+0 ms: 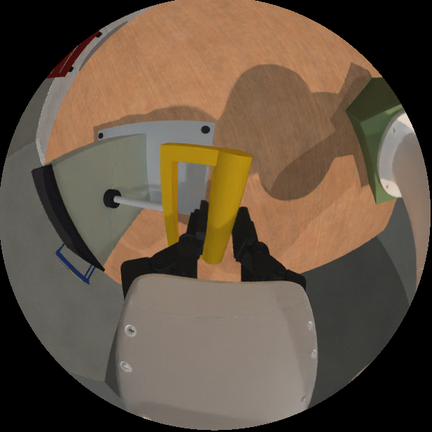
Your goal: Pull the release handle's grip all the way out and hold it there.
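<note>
The release handle's yellow grip [229, 200] is a thick round bar joined to a flat yellow frame on its left. A light grey rod [140, 203] runs from a black collar on the pale grey-green housing [95, 175] to the yellow frame, so the grip stands apart from the housing. My gripper [220, 215] is shut on the thick round bar, with one black finger on each side of it. The fingertips are partly hidden by the bar and the frame.
A light grey base plate [170, 131] with dark bolts lies under the housing on the wooden table [200, 60]. A green block [367, 125] with the arm's white base stands at the right. A blue handle-like piece [72, 267] is at the lower left, and a red object [70, 60] at the upper left.
</note>
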